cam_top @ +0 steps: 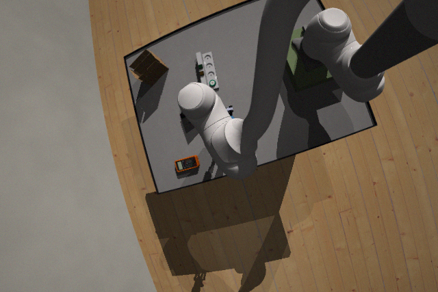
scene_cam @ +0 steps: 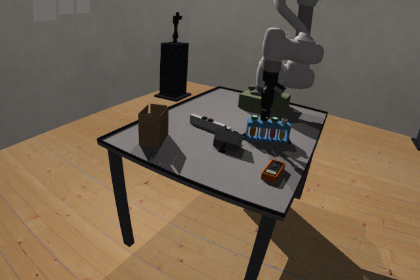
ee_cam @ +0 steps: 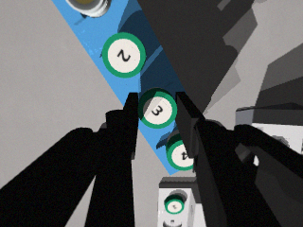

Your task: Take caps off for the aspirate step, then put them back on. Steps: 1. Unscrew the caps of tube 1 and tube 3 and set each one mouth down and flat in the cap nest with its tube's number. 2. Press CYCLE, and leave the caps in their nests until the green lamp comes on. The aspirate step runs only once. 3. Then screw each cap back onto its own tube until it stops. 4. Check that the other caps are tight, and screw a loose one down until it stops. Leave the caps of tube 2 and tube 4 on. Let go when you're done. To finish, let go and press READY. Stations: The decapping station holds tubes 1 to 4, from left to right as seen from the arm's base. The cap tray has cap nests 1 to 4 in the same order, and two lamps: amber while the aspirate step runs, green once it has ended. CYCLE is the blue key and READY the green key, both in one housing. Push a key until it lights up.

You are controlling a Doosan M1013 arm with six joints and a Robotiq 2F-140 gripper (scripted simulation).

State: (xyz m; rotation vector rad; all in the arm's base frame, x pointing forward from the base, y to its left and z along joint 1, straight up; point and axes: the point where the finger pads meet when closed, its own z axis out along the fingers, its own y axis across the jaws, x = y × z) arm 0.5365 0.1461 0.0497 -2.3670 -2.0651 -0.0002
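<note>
Now: the cap 2 2 cm behind my hand, 5 cm to the left of it and 3 cm below it. Round my hand: key housing: 16 cm ahead, 12 cm to the right, 9 cm below; green key: 14 cm ahead, 14 cm to the right, 7 cm below; blue key: 14 cm ahead, 10 cm to the right, 7 cm below.
</note>
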